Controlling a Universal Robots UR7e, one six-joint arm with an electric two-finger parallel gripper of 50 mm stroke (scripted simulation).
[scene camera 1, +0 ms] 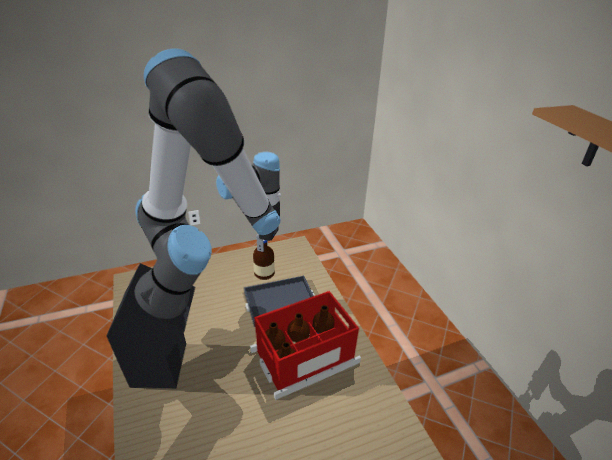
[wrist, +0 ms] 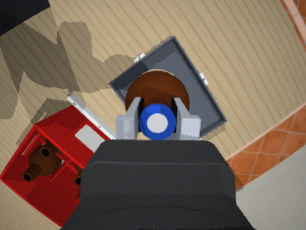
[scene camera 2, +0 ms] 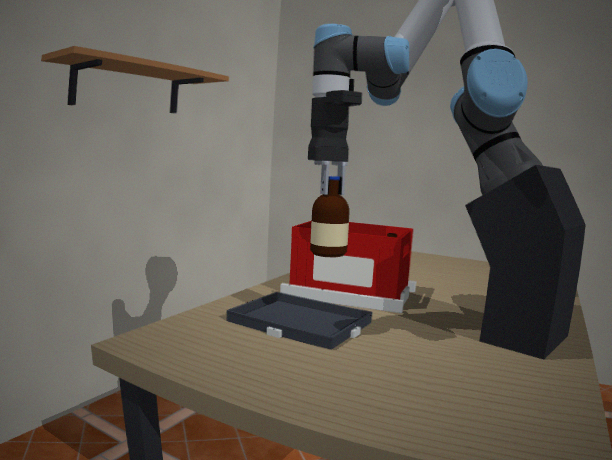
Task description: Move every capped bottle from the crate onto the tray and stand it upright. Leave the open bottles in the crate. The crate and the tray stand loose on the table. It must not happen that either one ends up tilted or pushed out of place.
Labels:
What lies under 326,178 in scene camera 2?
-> My gripper.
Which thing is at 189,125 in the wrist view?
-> My gripper.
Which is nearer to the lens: the red crate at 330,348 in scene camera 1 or the dark grey tray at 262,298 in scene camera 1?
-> The red crate.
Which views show the dark grey tray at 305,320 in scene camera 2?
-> Scene camera 1, the wrist view and scene camera 2: all of them.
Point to a red crate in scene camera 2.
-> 375,265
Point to a dark grey tray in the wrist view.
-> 171,57

